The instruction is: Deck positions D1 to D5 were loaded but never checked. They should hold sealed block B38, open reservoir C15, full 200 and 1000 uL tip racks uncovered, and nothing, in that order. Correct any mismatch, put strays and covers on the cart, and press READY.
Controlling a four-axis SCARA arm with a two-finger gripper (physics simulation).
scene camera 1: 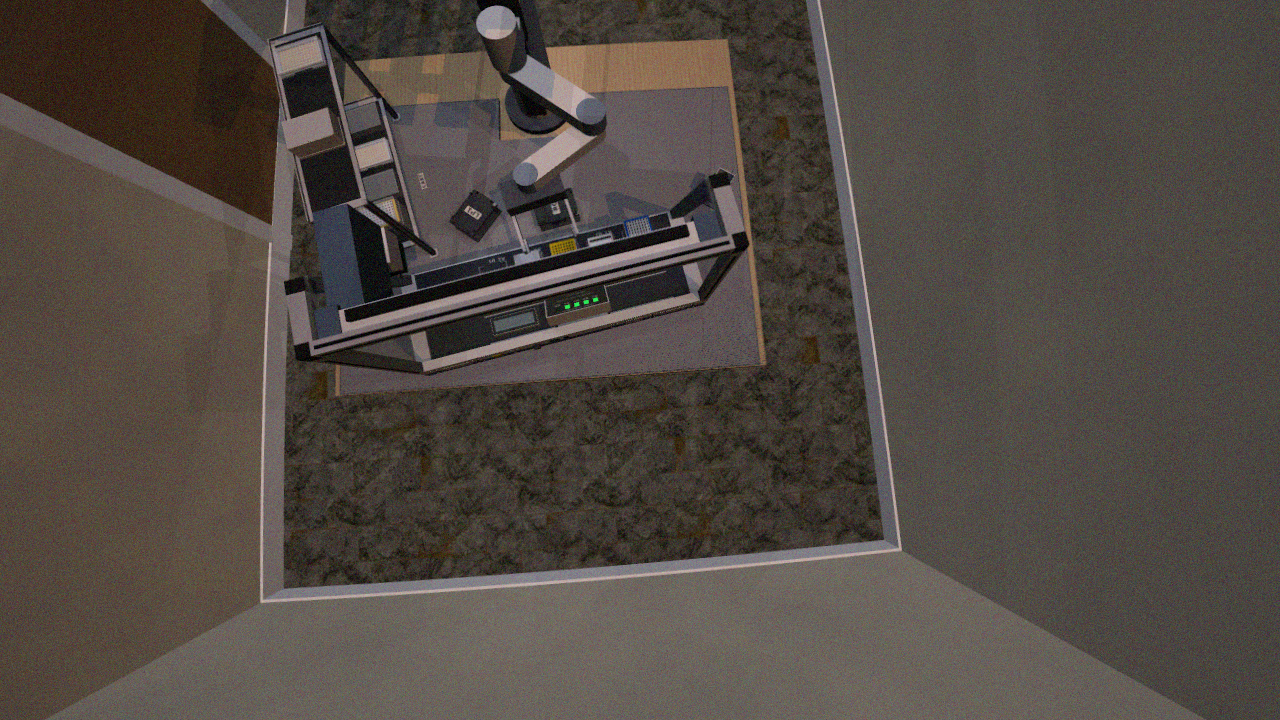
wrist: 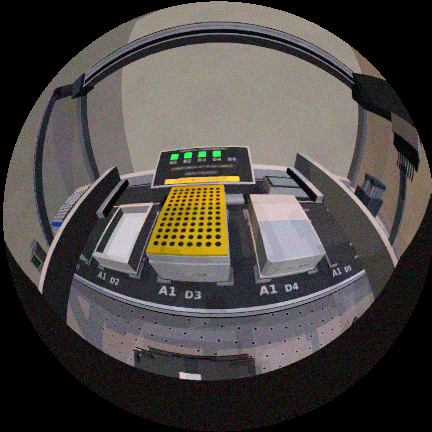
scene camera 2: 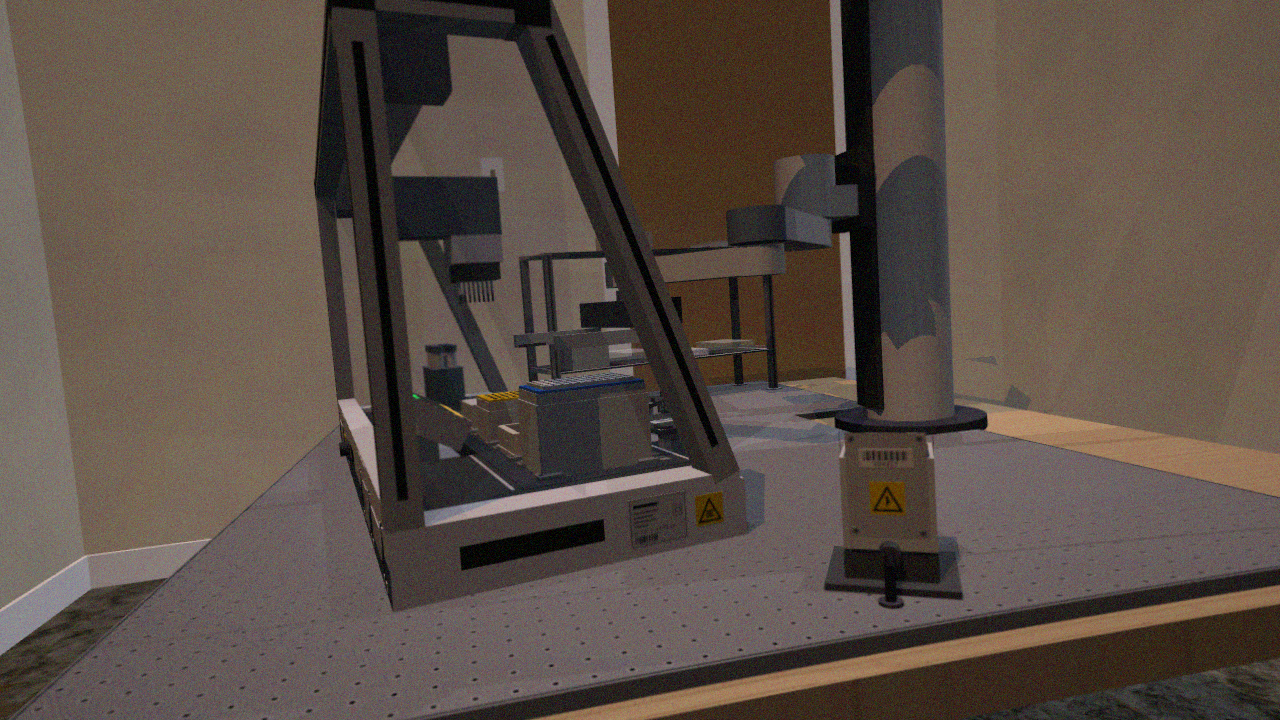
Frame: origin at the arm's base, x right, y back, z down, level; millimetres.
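Seen in the pictures: gripper, fingertip midpoint: [scene camera 1: 552, 244] [wrist: 205, 160] [scene camera 2: 533, 342]; arm's base, link origin: [scene camera 1: 539, 104] [scene camera 2: 908, 425].
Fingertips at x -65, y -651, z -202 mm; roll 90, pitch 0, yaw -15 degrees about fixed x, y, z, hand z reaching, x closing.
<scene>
Offsets run from my fingertips to a thing's top centre.
My gripper [scene camera 1: 550, 237] [wrist: 205, 160] is open and empty, facing deck positions D3 and D4. A yellow-topped tip rack @(dx -28, dy -20, dz +71 mm) [scene camera 1: 563, 247] [scene camera 2: 497, 395] [wrist: 190, 220] stands uncovered on D3. A plain, pale closed-topped box @(dx +94, dy -43, dz +89 mm) [scene camera 1: 528, 257] [wrist: 285, 232] is on D4. An open white reservoir @(dx -150, dy +2, dz +100 mm) [scene camera 1: 597, 240] [wrist: 125, 235] is on D2; its code is unreadable. A blue-rimmed rack @(dx -272, dy +25, dz +34 mm) [scene camera 1: 636, 226] [scene camera 2: 581, 385] [wrist: 70, 207] stands at the D1 end. D5 shows partly at the right in the wrist view. A status panel [scene camera 1: 577, 306] [wrist: 202, 166] has green D1 to D4 lights and a yellow bar with blurred text.
A shelved cart @(dx +598, dy +336, dz -167 mm) [scene camera 1: 360, 71] [scene camera 2: 767, 331] holds pale boxes beside the deck. The deck's frame [scene camera 1: 528, 291] [scene camera 2: 380, 268] rises around the racks. A multi-tip pipetting head [scene camera 2: 474, 255] [wrist: 406, 140] hangs over the deck's D5 side. Dark labelled blocks [scene camera 1: 474, 214] [wrist: 195, 364] sit on the bench.
</scene>
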